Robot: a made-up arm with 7 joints.
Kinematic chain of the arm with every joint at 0, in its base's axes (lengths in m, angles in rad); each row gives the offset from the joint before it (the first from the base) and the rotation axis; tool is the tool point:
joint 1: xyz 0 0 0.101 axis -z
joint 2: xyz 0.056 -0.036 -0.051 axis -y
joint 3: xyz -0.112 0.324 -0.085 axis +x
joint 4: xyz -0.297 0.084 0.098 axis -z
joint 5: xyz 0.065 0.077 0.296 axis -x
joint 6: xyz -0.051 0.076 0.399 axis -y
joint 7: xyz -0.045 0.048 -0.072 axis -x
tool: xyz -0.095 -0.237 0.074
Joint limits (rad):
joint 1: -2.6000..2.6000
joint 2: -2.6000..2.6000
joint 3: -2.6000..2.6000
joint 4: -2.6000..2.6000
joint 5: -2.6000..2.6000
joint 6: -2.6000..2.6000
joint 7: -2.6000..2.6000
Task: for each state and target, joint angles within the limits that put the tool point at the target. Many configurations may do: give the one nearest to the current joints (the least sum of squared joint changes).
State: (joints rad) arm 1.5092 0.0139 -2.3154 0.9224 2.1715 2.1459 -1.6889
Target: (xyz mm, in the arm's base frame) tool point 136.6 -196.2 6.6
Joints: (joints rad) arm 1.7632 0.1742 -2.4234 0.9233 2.3533 2.5046 -1.8506
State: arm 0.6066 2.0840 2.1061 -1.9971 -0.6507 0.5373 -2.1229
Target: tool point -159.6 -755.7 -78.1
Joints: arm 1.3904 2.4496 2.0714 -1.9707 -0.8676 0.5803 -2.3385
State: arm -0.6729 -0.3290 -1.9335 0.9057 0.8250 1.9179 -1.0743
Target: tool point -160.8 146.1 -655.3
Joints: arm -0.6852 -0.2671 -2.6000 0.4497 1.3468 2.1076 -1.3309
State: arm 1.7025 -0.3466 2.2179 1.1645 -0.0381 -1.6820 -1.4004
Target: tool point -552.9 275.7 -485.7
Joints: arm 1.6617 -0.1475 2.4962 1.4411 0.2808 -1.5789 -1.4546
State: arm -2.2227 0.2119 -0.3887 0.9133 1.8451 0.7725 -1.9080
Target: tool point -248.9 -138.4 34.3
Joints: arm -1.8264 0.4321 -0.2259 0.9732 1.9366 1.2972 -2.2934
